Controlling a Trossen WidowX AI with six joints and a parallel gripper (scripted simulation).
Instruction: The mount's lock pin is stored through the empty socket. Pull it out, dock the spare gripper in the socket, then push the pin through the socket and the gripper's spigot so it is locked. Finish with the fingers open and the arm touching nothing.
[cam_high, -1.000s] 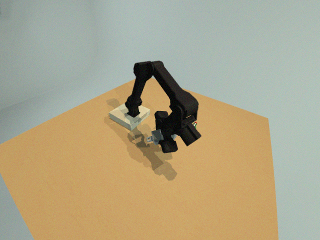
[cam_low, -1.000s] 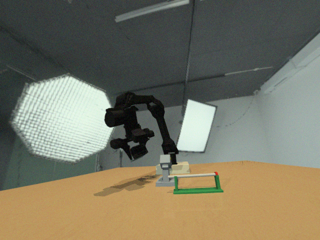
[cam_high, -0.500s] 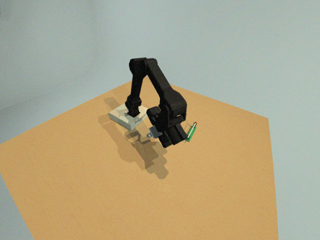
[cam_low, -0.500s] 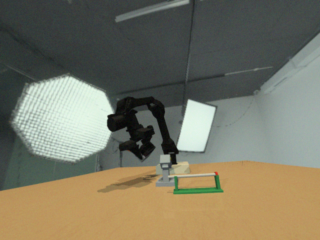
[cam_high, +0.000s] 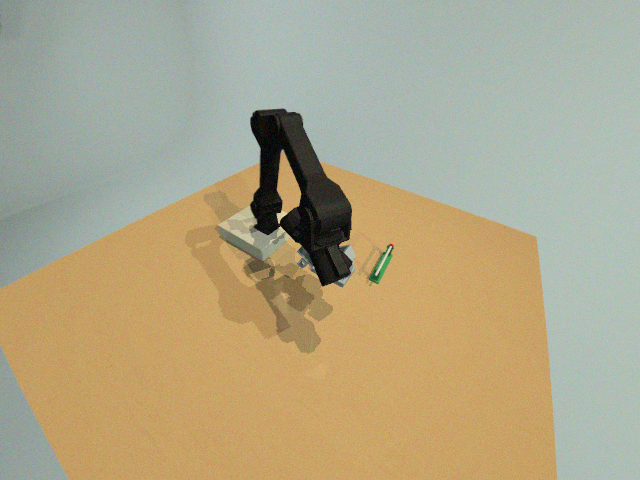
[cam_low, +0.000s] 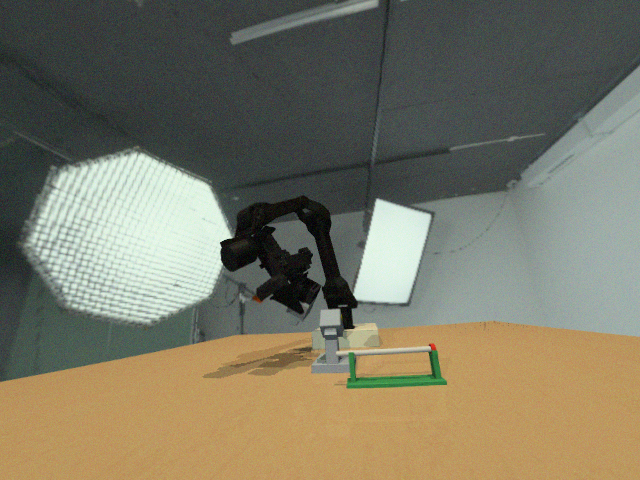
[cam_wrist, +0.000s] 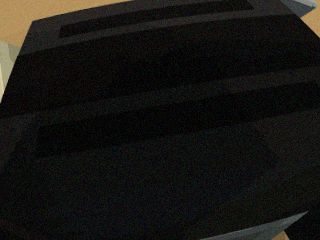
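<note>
The green rack is 17 cm to the left of my gripper tip, 15 cm ahead of it and 10 cm below it. Round my gripper tip: spare gripper: 1 cm to the right, 1 cm above; grey mount: 7 cm to the left, 7 cm below, 5 cm ahead.
</note>
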